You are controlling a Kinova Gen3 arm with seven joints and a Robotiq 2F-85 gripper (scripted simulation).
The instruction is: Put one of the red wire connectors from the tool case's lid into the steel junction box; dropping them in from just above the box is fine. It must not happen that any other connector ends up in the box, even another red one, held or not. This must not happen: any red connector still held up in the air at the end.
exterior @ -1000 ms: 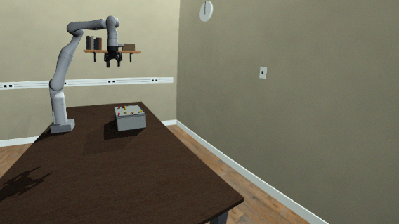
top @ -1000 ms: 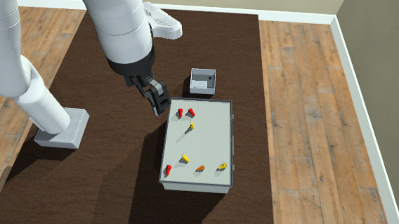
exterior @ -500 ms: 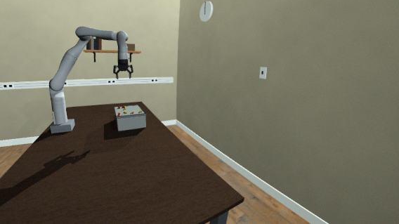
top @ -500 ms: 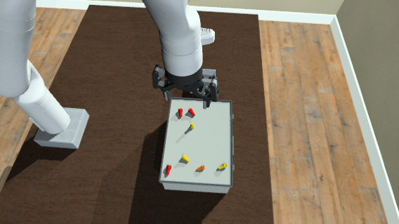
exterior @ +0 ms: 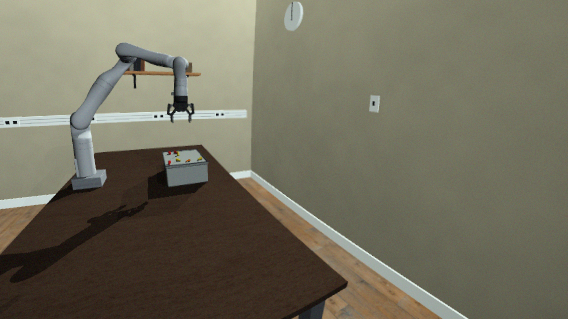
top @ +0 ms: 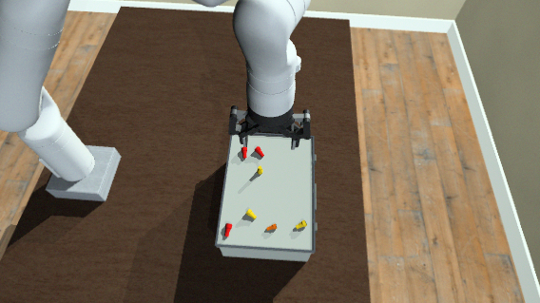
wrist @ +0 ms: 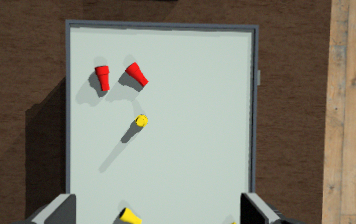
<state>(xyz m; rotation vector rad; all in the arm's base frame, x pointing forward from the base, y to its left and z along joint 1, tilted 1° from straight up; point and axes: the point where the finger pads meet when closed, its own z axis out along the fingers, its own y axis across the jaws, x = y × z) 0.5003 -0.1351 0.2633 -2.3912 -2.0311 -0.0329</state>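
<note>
Right now the orange connector is 100 mm to the right of my hand and 190 mm below it. From my hand the other things lie so: grey tool case 230 mm below.
</note>
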